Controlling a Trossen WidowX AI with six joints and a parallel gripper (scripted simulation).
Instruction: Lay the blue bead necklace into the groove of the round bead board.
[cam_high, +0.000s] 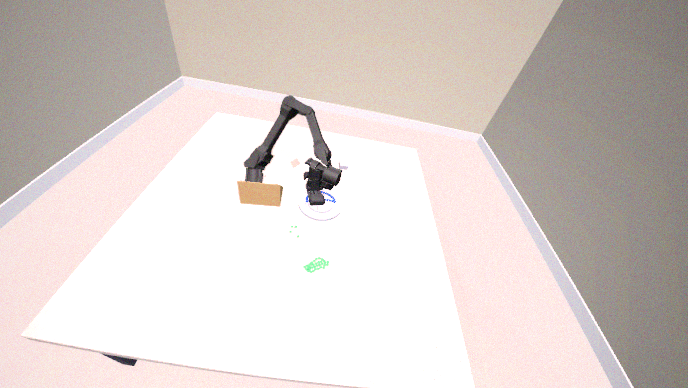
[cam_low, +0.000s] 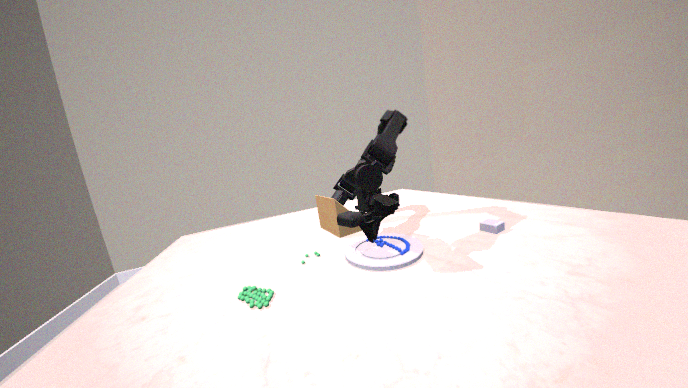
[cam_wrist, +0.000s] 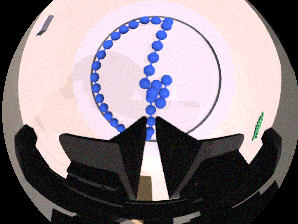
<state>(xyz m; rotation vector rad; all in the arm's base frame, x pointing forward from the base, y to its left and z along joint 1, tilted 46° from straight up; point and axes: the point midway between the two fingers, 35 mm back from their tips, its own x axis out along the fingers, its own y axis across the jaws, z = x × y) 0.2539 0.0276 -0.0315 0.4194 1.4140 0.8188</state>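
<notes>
My gripper tip is 4 cm short of the round white bead board and 1 cm above it. The rest, counted from my gripper tip: small grey block 30 cm to the left, 15 cm ahead.
</notes>
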